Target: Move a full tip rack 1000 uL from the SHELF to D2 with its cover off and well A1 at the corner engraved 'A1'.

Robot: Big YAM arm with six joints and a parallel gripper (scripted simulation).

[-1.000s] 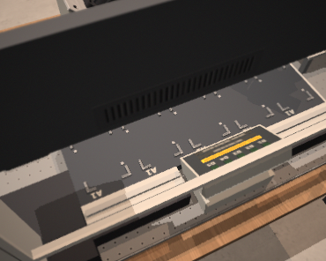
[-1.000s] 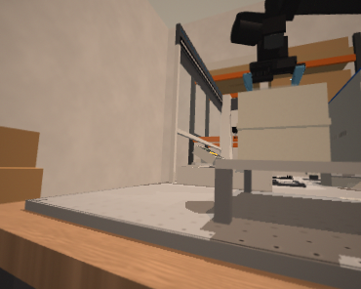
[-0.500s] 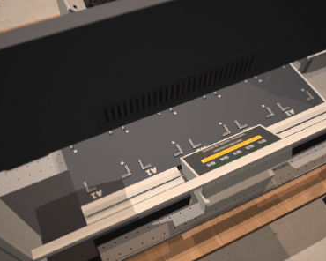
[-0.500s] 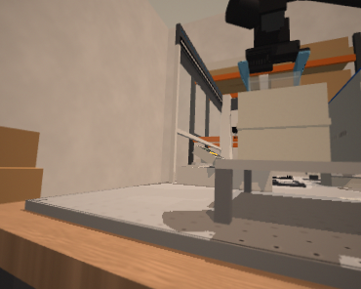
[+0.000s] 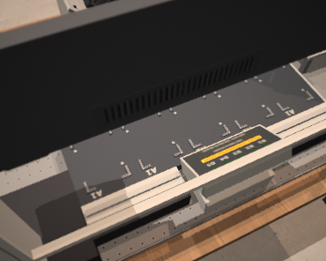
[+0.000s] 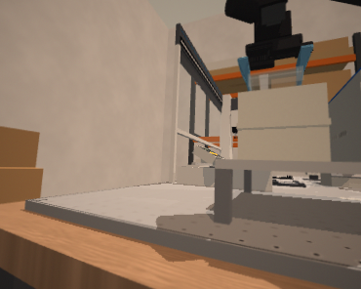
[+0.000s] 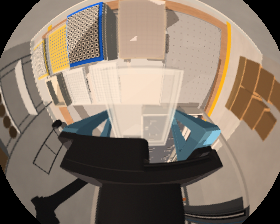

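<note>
The clear rack cover is right at my hand. The rest, counted from my hand: beige block: 130 mm to the left, 90 mm below, 10 mm behind; then blue tip rack: 120 mm behind, 110 mm to the left, 90 mm below; then shelf: 170 mm behind, 160 mm below, 50 mm to the left.
</note>
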